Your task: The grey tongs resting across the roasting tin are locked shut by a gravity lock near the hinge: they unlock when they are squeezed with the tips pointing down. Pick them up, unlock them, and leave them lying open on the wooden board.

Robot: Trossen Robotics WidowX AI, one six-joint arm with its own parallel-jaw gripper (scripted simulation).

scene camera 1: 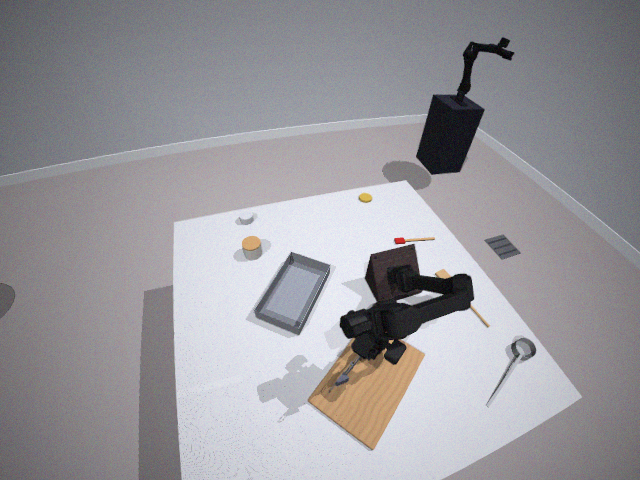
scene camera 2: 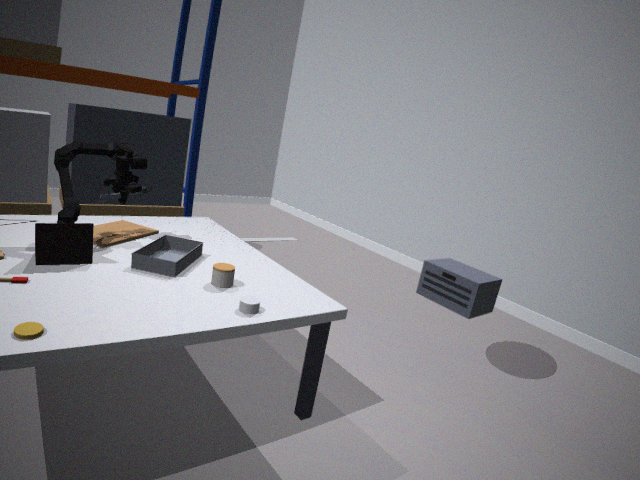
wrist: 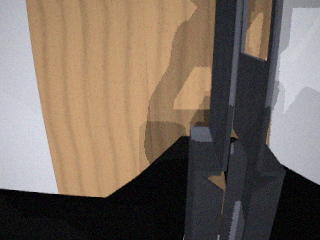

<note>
In view: the gripper [scene camera 1: 366, 350], a wooden board [scene camera 1: 363, 406] and a grey roasting tin [scene camera 1: 287, 303].
The gripper is seen too in the wrist view [wrist: 206, 146]. The wooden board shows as well in scene camera 2 [scene camera 2: 105, 235] and in the wrist view [wrist: 116, 90]. The grey roasting tin also shows in scene camera 2 [scene camera 2: 168, 255].
</note>
